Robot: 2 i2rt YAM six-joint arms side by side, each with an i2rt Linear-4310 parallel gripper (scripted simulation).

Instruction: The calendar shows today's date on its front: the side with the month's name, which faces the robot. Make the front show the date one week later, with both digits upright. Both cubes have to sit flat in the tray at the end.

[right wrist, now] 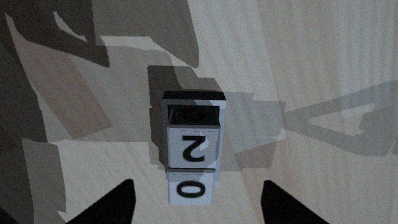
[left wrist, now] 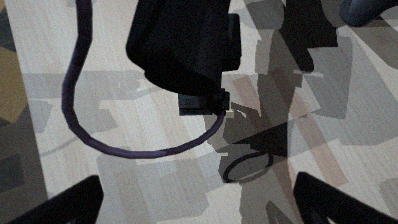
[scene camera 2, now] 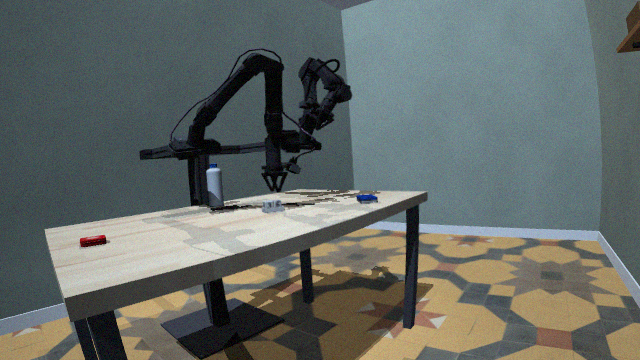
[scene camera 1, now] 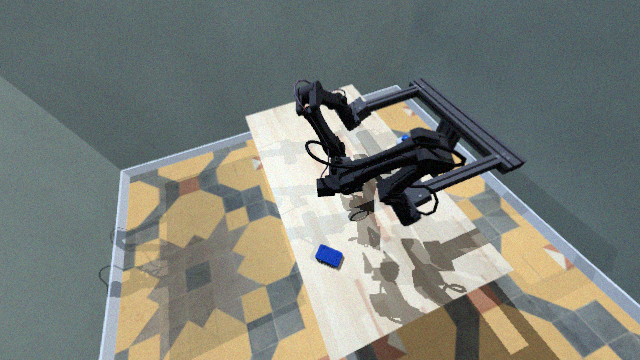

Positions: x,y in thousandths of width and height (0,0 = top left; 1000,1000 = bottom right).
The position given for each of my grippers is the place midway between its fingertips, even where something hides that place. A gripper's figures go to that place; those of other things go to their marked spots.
Scene:
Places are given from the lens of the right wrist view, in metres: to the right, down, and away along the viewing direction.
my right gripper (right wrist: 499,846): 0.00, 0.04, 0.10
calendar tray (right wrist: 428,440): -0.02, -0.01, 0.14
cube (right wrist: 469,833): -0.01, 0.05, 0.14

